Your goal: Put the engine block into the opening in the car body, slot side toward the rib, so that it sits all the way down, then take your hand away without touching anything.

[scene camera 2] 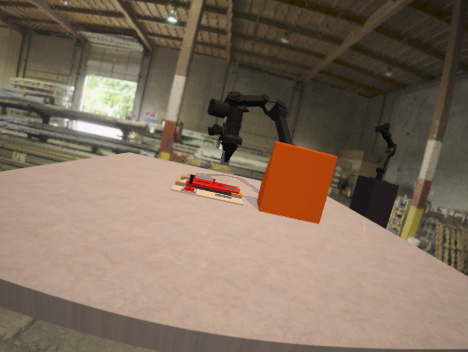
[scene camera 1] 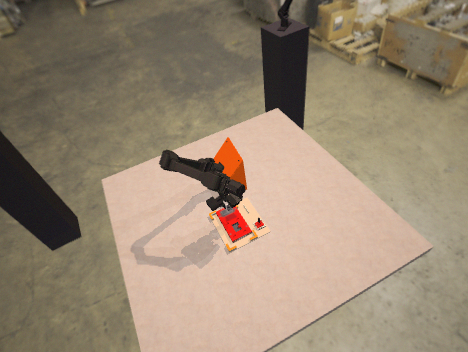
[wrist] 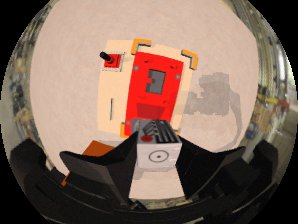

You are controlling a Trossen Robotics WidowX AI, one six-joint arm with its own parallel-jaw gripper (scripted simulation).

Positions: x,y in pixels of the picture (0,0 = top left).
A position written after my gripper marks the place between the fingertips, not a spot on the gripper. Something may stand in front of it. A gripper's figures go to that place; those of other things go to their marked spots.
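Engine block [wrist: 158,145], 6 cm from the lens. My gripper [wrist: 154,135], 10 cm from the lens.
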